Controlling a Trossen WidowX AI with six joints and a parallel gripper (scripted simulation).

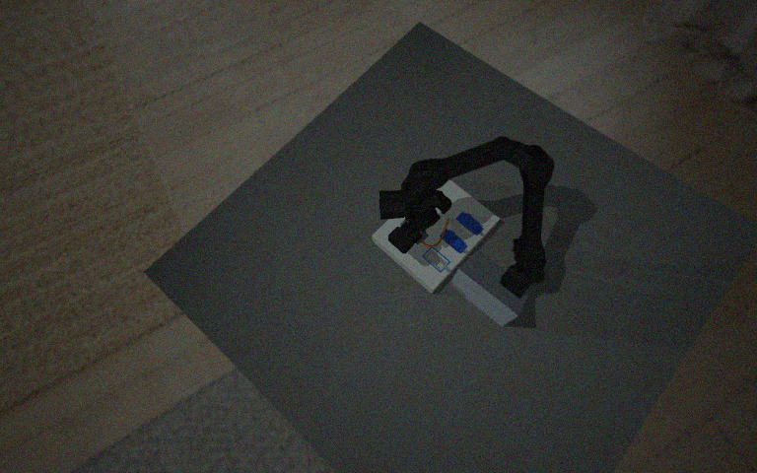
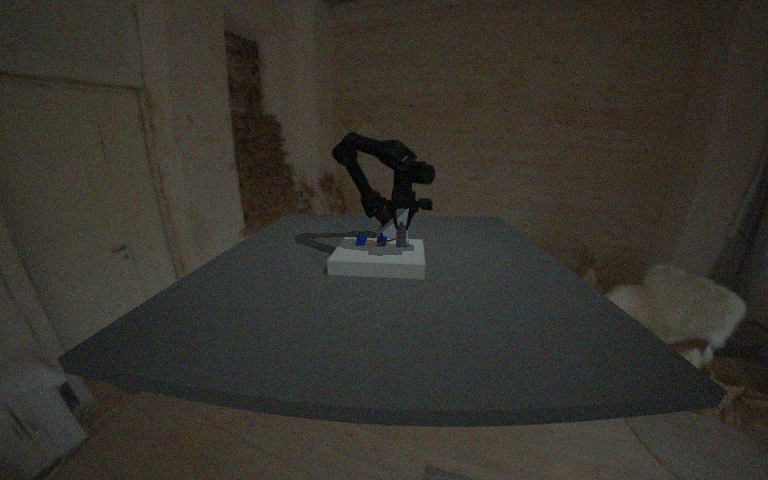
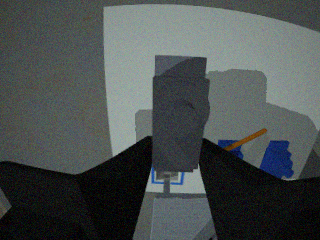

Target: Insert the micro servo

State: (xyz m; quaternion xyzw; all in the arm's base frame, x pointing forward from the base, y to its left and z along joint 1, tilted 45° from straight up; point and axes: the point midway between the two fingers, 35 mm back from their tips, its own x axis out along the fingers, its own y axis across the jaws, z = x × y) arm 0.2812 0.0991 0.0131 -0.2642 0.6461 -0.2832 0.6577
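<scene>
The white deck lies 10 cm below my gripper tip, 8 cm to the right of it and 3 cm ahead of it.
</scene>
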